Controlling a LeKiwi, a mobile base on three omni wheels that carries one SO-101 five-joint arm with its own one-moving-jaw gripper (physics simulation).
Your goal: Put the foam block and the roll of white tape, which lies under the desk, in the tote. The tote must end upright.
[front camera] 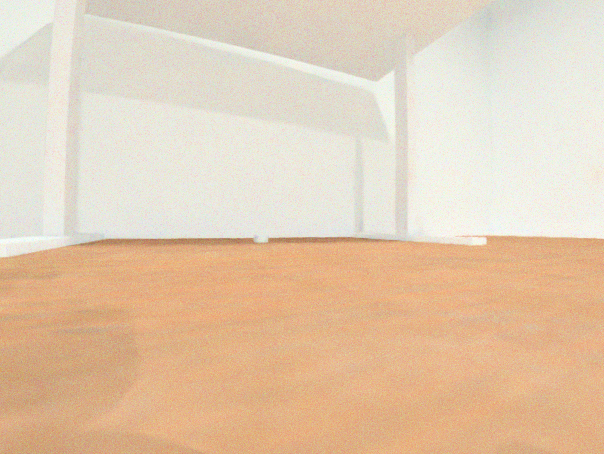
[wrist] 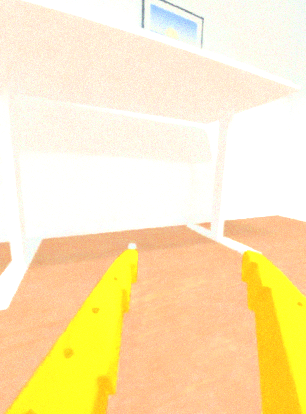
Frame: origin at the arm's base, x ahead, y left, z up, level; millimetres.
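Seen in the pictures: hand at its tool point: (wrist: 137, 261).
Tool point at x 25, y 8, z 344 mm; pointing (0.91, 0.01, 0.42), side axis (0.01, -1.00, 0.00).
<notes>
A point is followed by its place in that frame.
The roll of white tape (front camera: 261, 239) @(x 1041, y 102, z -79 mm) (wrist: 132, 246) @(x 1044, y 102, z -69 mm) is a small white shape on the floor under the desk (front camera: 401, 150) @(x 1264, y -486, z 308 mm) (wrist: 218, 180) @(x 1266, y -486, z 348 mm), near the back wall. In the front view it is a little left of the middle; in the wrist view it shows just past the tip of the left jaw, well beyond it. My gripper (wrist: 190, 254) is open, with a wide gap between its two yellow jaws and nothing between them. The foam block and the tote do not show in either view.
The desk has a leg (front camera: 62, 125) @(x 789, y 621, z 235 mm) (wrist: 16, 200) @(x 792, y 615, z 244 mm) at the left and one at the right, each on a long white foot (front camera: 30, 244) @(x 590, y 516, z -73 mm) (wrist: 15, 280) along the floor. The right foot (front camera: 450, 240) @(x 1013, y -569, z -78 mm) (wrist: 235, 244) reaches forward. A framed picture (wrist: 172, 22) @(x 1567, y -144, z 1555 mm) hangs above the desk.
</notes>
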